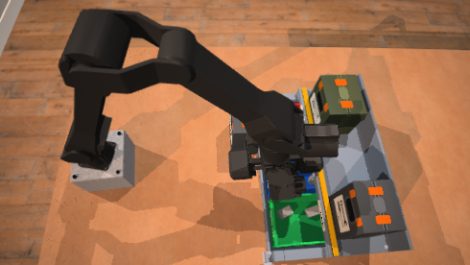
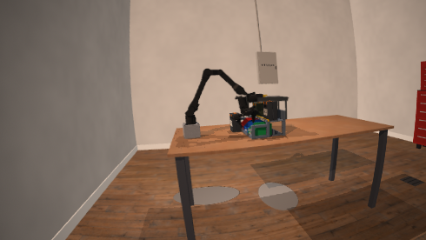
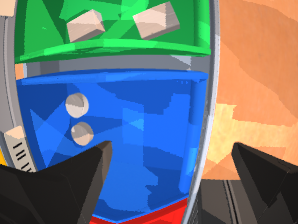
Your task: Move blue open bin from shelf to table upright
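Now: hand 6 cm short of the blue open bin, 1 cm to the right of it and 4 cm above it. Round my hand: red bin: 3 cm ahead, 12 cm to the left, 4 cm below; then green bin: 8 cm ahead, 10 cm to the right, 4 cm below; then yellow rail: 9 cm ahead, 2 cm to the left, 3 cm above.
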